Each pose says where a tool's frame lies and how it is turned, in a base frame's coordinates. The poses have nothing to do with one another.
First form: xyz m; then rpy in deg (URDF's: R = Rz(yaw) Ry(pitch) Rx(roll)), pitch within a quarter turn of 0, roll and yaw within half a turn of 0.
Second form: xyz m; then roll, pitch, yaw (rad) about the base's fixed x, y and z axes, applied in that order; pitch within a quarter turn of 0, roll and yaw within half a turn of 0. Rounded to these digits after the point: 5 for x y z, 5 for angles.
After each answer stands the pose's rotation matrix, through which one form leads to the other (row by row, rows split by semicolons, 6 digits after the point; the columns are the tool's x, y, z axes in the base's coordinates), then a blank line. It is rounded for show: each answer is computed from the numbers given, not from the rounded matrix.
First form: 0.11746, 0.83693, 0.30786, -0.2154, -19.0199, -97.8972
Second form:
0.11746, 0.83693, 0.30786, -0.00376, -0.33196, -1.70863
-0.129895 0.990341 0.048500; -0.936439 -0.138609 0.322287; 0.325897 -0.003554 0.945399

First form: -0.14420, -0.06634, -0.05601, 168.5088, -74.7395, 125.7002
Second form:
-0.14420, -0.06634, -0.05601, 2.94103, -1.30445, 2.19388
-0.153593 0.907957 -0.389902; 0.213746 0.415771 0.883995; 0.964739 0.052436 -0.257932

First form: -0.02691, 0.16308, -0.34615, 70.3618, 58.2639, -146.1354
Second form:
-0.02691, 0.16308, -0.34615, 1.22805, 1.01690, -2.55054
-0.436774 -0.477850 -0.762160; -0.293108 -0.725415 0.622785; -0.850480 0.495412 0.176780

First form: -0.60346, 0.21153, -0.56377, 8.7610, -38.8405, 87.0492
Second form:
-0.60346, 0.21153, -0.56377, 0.15291, -0.67789, 1.51930
0.040096 -0.991939 0.120203; 0.777862 -0.044519 -0.626856; 0.627155 0.118636 0.769807

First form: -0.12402, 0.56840, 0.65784, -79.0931, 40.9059, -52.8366
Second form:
-0.12402, 0.56840, 0.65784, -1.38044, 0.71394, -0.92217
0.456563 -0.237636 0.857368; -0.602298 0.626711 0.494439; -0.654819 -0.742133 0.143005

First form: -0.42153, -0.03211, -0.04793, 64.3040, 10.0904, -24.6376
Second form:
-0.42153, -0.03211, -0.04793, 1.12232, 0.17611, -0.43001
0.894903 0.324259 -0.306600; -0.410429 0.328308 -0.850742; -0.175202 0.887169 0.426890

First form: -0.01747, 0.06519, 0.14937, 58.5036, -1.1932, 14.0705
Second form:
-0.01747, 0.06519, 0.14937, 1.02108, -0.02083, 0.24558
0.969787 -0.144238 0.196745; 0.243063 0.502454 -0.829735; 0.020824 0.852488 0.522332

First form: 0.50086, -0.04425, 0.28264, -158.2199, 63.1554, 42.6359
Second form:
0.50086, -0.04425, 0.28264, -2.76146, 1.10227, 0.74414
0.332209 0.385434 -0.860859; 0.305867 -0.907395 -0.288234; -0.892235 -0.167554 -0.419337

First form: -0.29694, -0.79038, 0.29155, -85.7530, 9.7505, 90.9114
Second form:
-0.29694, -0.79038, 0.29155, -1.49667, 0.17018, 1.58670
-0.015676 -0.071360 -0.997327; 0.985430 -0.170050 -0.003322; -0.169358 -0.982848 0.072987

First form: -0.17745, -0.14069, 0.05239, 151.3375, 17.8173, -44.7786
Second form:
-0.17745, -0.14069, 0.05239, 2.64134, 0.31097, -0.78153
0.675788 -0.513878 -0.528432; -0.670586 -0.726227 -0.151357; -0.305983 0.456644 -0.835375

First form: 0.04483, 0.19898, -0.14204, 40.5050, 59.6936, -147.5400
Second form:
0.04483, 0.19898, -0.14204, 0.70695, 1.04185, -2.57506
-0.425785 -0.065055 -0.902483; -0.270837 -0.942518 0.195720; -0.863339 0.327761 0.383691

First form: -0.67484, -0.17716, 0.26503, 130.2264, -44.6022, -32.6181
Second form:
-0.67484, -0.17716, 0.26503, 2.27288, -0.77846, -0.56929
0.599704 -0.799674 -0.029600; -0.383794 -0.254969 -0.887521; 0.702180 0.543610 -0.459816

